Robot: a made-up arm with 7 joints. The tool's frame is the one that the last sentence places.
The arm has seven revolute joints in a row. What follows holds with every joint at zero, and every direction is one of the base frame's. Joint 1 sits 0.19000 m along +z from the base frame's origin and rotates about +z. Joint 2 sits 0.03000 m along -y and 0.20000 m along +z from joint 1 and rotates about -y. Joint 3 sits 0.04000 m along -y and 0.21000 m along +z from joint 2 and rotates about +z. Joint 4 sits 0.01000 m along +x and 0.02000 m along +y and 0.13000 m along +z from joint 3 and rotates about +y. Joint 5 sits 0.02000 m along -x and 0.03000 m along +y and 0.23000 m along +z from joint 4 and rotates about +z. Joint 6 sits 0.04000 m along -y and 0.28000 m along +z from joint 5 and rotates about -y. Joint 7 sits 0.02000 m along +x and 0.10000 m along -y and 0.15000 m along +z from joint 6 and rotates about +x. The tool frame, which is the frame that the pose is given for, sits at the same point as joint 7; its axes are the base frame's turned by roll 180.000, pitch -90.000 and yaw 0.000 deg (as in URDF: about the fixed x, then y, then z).
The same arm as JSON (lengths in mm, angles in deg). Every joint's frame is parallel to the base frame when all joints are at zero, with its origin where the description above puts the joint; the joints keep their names.
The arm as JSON. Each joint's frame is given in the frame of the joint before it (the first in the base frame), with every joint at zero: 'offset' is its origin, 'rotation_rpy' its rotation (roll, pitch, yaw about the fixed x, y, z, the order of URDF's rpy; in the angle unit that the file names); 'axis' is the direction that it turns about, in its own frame. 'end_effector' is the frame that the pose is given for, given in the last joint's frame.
{
  "length_unit": "mm",
  "angle_unit": "deg",
  "chain": [
    {
      "id": "joint 1",
      "offset": [
        0.0,
        0.0,
        190.0
      ],
      "rotation_rpy": [
        0.0,
        0.0,
        0.0
      ],
      "axis": [
        0.0,
        0.0,
        1.0
      ]
    },
    {
      "id": "joint 2",
      "offset": [
        0.0,
        -30.0,
        200.0
      ],
      "rotation_rpy": [
        0.0,
        0.0,
        0.0
      ],
      "axis": [
        0.0,
        -1.0,
        0.0
      ]
    },
    {
      "id": "joint 3",
      "offset": [
        0.0,
        -40.0,
        210.0
      ],
      "rotation_rpy": [
        0.0,
        0.0,
        0.0
      ],
      "axis": [
        0.0,
        0.0,
        1.0
      ]
    },
    {
      "id": "joint 4",
      "offset": [
        10.0,
        20.0,
        130.0
      ],
      "rotation_rpy": [
        0.0,
        0.0,
        0.0
      ],
      "axis": [
        0.0,
        1.0,
        0.0
      ]
    },
    {
      "id": "joint 5",
      "offset": [
        -20.0,
        30.0,
        230.0
      ],
      "rotation_rpy": [
        0.0,
        0.0,
        0.0
      ],
      "axis": [
        0.0,
        0.0,
        1.0
      ]
    },
    {
      "id": "joint 6",
      "offset": [
        0.0,
        -40.0,
        280.0
      ],
      "rotation_rpy": [
        0.0,
        0.0,
        0.0
      ],
      "axis": [
        0.0,
        -1.0,
        0.0
      ]
    },
    {
      "id": "joint 7",
      "offset": [
        20.0,
        -100.0,
        150.0
      ],
      "rotation_rpy": [
        0.0,
        0.0,
        0.0
      ],
      "axis": [
        1.0,
        0.0,
        0.0
      ]
    }
  ],
  "end_effector": {
    "offset": [
      0.0,
      0.0,
      0.0
    ],
    "rotation_rpy": [
      180.0,
      -90.0,
      0.0
    ]
  }
}

